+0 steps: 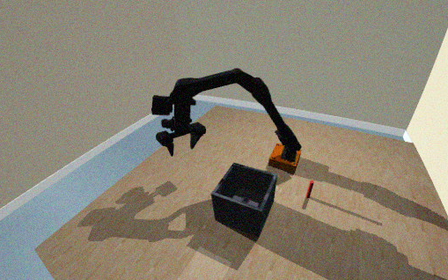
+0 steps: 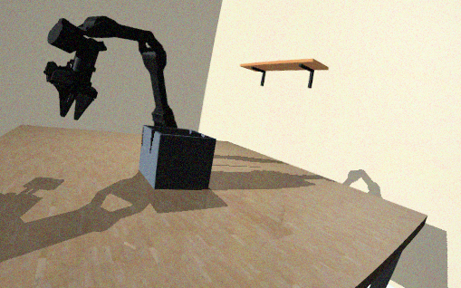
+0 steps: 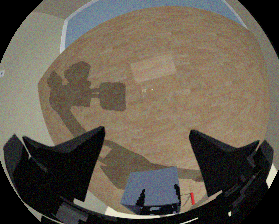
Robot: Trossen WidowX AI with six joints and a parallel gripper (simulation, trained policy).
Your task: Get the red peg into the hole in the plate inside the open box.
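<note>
Now: gripper tip 49 cm to the right of the red peg, 10 cm above it and 6 cm past it. The rest, counted from my gripper tip: plate: 29 cm to the left, 9 cm below, 7 cm ahead.
</note>
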